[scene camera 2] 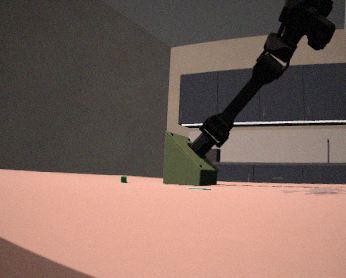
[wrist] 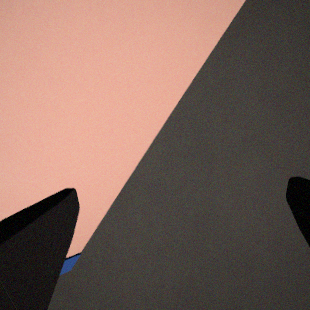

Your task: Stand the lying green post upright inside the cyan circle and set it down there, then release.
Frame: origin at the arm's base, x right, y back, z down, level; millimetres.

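Seen in the pictures: gripper, between the fingertips: [scene camera 2: 278,30] [wrist: 184,193]; arm's base, origin of its link: [scene camera 2: 196,151].
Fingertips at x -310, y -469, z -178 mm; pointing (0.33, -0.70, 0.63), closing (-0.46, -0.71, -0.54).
Observation:
Offsets run from my fingertips to a thing's top centre. "*": to the spot under its first point. Level surfaces: height alone.
The green post @[dx +462, dy +274, dz +271 mm] [scene camera 2: 124,179] shows as a small green block shape on the pink table top, left of centre in the scene view; its length cannot be made out. The cyan circle @[* dx +202, dy +198, dz +288 mm] [scene camera 2: 200,189] shows as a thin flat line on the table, to the right of the post. My gripper [wrist: 184,193] is open, with its two dark fingers wide apart and nothing between them. In the scene view my arm rises to the upper right, high above the table, and the fingers cannot be made out there. Neither the post nor the circle shows in the wrist view.
A large olive-green wedge-shaped block [scene camera 2: 182,167] stands just behind the cyan circle, at the lower end of my arm. The pink table @[dz +288 mm] [scene camera 2: 150,225] [wrist: 90,100] has a diagonal edge in the wrist view, with a dark grey surface [wrist: 210,200] beyond. A small blue patch [wrist: 70,264] shows beside the left finger.

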